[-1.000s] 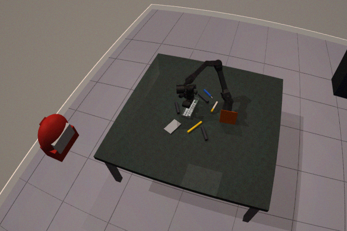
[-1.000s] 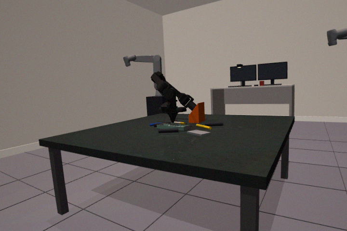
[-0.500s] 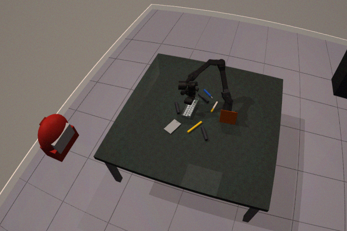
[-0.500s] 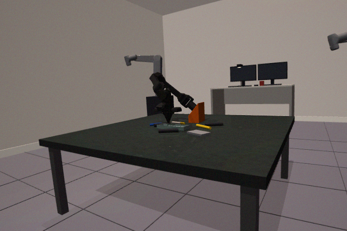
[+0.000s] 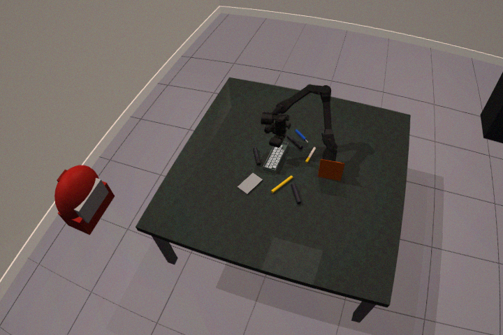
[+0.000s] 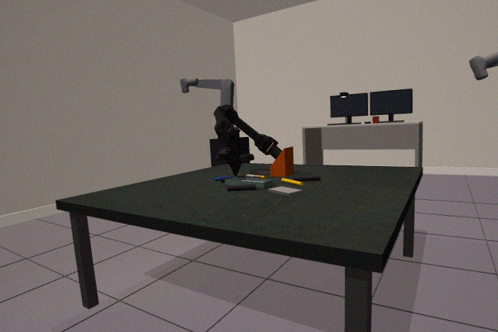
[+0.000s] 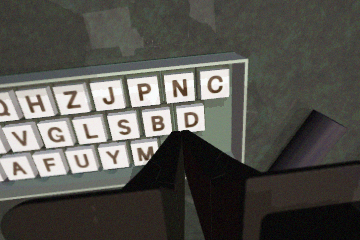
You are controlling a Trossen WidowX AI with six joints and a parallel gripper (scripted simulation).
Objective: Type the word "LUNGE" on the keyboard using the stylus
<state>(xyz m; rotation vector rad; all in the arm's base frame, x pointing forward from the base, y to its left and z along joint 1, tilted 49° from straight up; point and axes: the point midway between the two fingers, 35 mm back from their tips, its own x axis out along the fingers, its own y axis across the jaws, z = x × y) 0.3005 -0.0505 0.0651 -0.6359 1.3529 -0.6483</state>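
Right now my gripper tip is 5 cm to the right of the L key and 3 cm above it. From my gripper tip the other things lie so: blue stylus 11 cm behind, 12 cm to the right, 3 cm below; white marker 18 cm behind, 1 cm to the left, 3 cm below; yellow marker 9 cm behind, 24 cm to the left, 3 cm below.
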